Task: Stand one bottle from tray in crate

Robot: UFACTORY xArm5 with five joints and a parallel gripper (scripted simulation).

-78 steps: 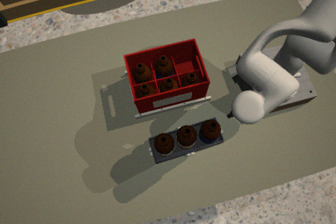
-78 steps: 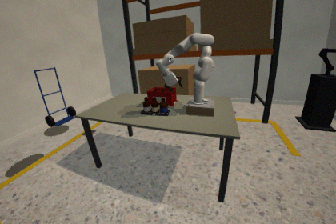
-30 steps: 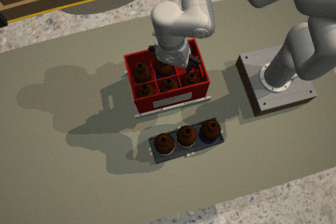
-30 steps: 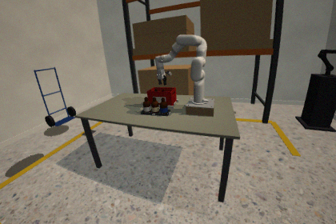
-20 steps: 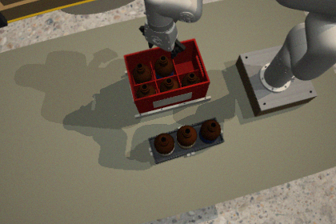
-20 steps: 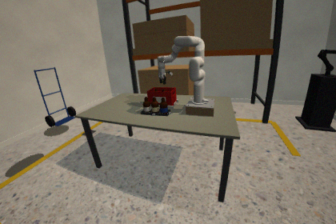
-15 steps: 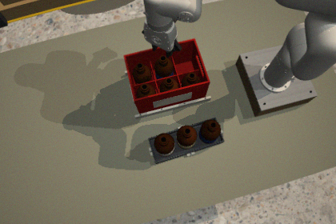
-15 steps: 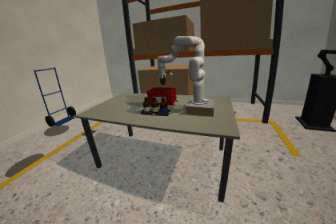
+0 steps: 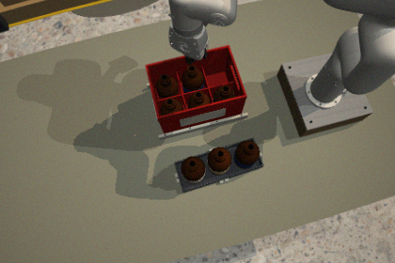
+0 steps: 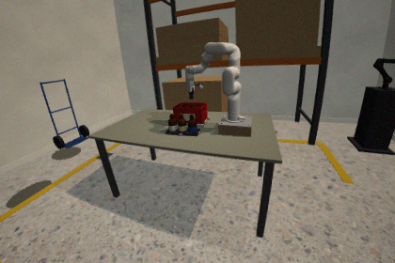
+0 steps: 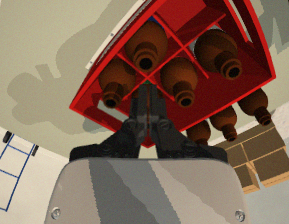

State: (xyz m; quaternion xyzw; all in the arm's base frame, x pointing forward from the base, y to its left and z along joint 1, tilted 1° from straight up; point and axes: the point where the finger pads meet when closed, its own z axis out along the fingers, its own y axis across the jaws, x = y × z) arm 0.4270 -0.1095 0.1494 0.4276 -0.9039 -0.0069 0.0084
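My hand is 4 cm past the dark tray, 28 cm to the right of it and 23 cm above it. Round my hand: crate 4 cm to the left, 16 cm below.
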